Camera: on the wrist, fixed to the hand. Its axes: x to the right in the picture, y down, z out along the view.
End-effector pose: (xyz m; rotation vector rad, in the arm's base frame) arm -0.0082 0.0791 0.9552 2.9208 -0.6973 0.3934
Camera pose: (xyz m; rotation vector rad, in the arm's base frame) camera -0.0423 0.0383 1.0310 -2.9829 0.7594 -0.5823
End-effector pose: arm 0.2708 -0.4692 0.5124 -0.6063 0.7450 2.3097
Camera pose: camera 0.2432 -0.5482 0.4727 -0.6275 0.9611 2.2677
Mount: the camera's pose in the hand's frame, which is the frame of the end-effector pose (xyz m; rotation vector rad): 0.0090 0.0556 -0.0735 0.1390 0.0816 0.0513
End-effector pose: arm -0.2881 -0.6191 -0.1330 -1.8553 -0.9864 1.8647
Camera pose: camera -0.2048 -0.6348 -0.1703 -1.8741 -0.7690 1.8210
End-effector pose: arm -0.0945 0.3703 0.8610 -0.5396 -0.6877 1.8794
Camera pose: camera -0.0879 0.3769 0.7689 -0.5454 -0.4898 1.9254
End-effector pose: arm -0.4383 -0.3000 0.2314 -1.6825 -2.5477 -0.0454
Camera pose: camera -0.3865 -0.2753 0.3041 -1.6579 -2.3885 0.0637
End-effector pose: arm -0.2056 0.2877 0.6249 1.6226 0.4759 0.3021
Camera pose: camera -0.2248 0.3533 0.6874 1.7647 0.5275 0.3819
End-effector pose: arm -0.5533 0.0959 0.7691 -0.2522 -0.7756 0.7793
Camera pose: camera -0.5269 0.1463 0.6960 -0.1784 -0.6371 0.8624
